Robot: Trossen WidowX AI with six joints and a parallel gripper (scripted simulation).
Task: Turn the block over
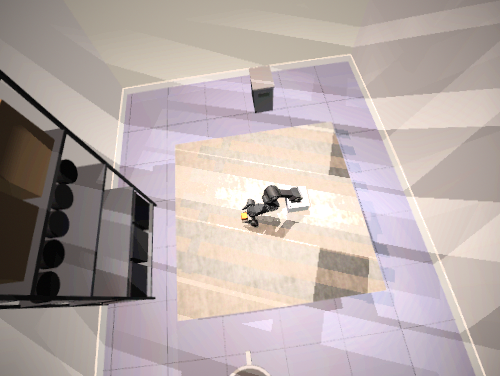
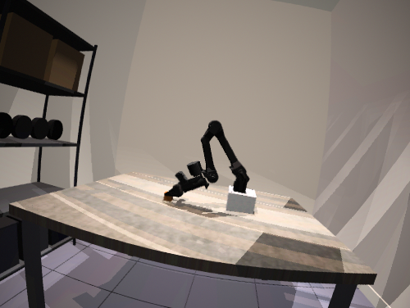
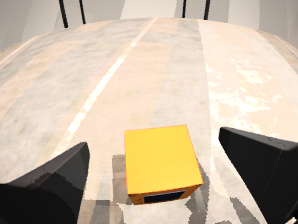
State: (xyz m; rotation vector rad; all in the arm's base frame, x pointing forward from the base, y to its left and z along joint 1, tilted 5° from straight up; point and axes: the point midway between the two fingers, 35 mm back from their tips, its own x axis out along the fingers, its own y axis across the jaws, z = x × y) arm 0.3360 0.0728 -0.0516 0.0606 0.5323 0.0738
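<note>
Right now the orange block is 20 mm below my gripper tip and 20 mm behind it.
</note>
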